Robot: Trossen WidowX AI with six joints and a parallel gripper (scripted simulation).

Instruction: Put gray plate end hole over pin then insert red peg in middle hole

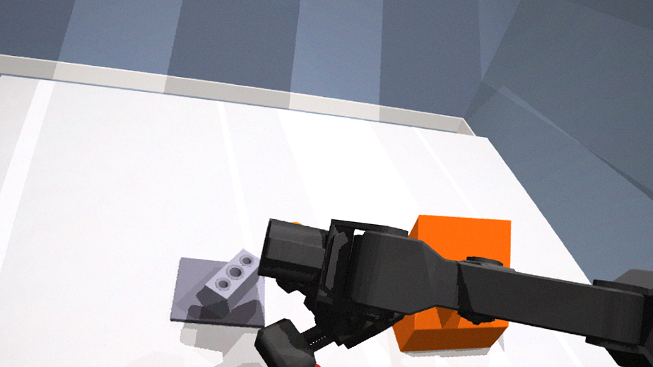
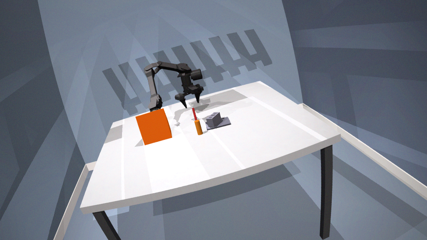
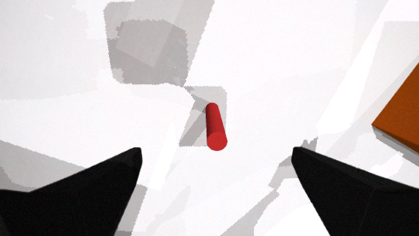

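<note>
The red peg lies 6 cm below my gripper tip. From my gripper tip the other things lie so: orange cylinder: 25 cm to the right, 6 cm below, 4 cm behind; gray base: 18 cm to the right, 9 cm below, 9 cm ahead; gray plate: 18 cm to the right, 7 cm ahead, 5 cm below.
</note>
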